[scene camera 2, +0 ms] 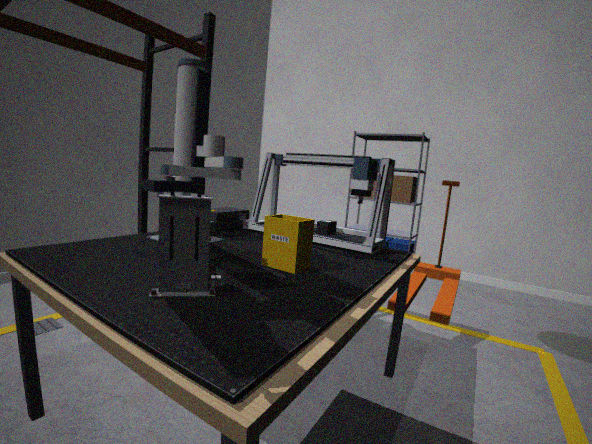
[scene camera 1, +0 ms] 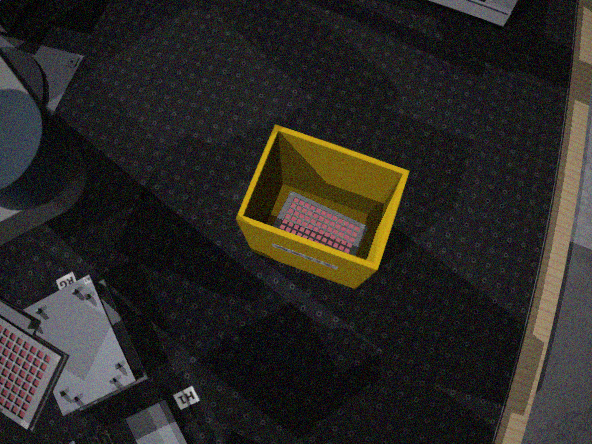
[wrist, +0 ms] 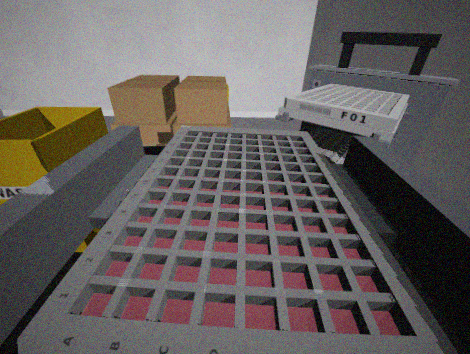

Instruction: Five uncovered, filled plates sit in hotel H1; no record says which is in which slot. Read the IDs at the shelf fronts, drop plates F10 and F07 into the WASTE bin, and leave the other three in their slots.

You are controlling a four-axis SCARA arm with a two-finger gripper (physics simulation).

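Places are measured from the arm's base along level axes (x ahead, y left, z up), in millimetres.
Pixels of known places: gripper, between the fingertips: (scene camera 1: 11, 373) (wrist: 243, 150).
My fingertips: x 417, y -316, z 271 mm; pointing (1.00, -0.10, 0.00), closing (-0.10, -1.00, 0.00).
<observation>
For each thing: its middle in the pictures, then the offset to it from my fingertips. "pt": a spot on its surface instead.
- grey plate, middle of its body: (wrist: 242, 194) dx -23, dy +2, dz -10 mm
- yellow WASTE bin, middle of its body: (scene camera 1: 320, 216) (wrist: 61, 176) (scene camera 2: 287, 242) dx +229, dy +290, dz -158 mm
- pink-welled plate, middle of its body: (scene camera 1: 317, 233) dx +230, dy +286, dz -245 mm
- Hotel H1, middle of its body: (scene camera 2: 185, 236) dx +133, dy -140, dz -98 mm
- grey station, middle of its body: (scene camera 1: 82, 345) dx -34, dy +15, dz -223 mm
- H1 label, a spot on its surface: (scene camera 1: 186, 397) pt dx +130, dy -2, dz -258 mm
My gripper (wrist: 243, 150) (scene camera 2: 174, 187) is shut on a grey plate (wrist: 240, 210) (scene camera 1: 22, 375) with pink-red filled wells, held level between the fingers. Its ID does not show. The yellow WASTE bin (scene camera 1: 320, 270) (scene camera 2: 280, 252) (wrist: 70, 140) stands on the table; in the wrist view it is at the left, beside the held plate. Another pink-welled plate (scene camera 1: 325, 220) lies flat on the bin's floor, ID hidden. Hotel H1 (scene camera 2: 185, 235) is a dark upright tower. In the wrist view, plate F01 (wrist: 350, 107) sits on a shelf at right. Other slots are hidden.
A grey station (scene camera 1: 85, 340) with small corner posts and an RG label lies beside the held plate. The H1 label (scene camera 1: 186, 397) is near the bottom edge. A gantry machine (scene camera 2: 387, 200) stands behind the bin. Cardboard boxes (wrist: 145, 102) show in the background.
</observation>
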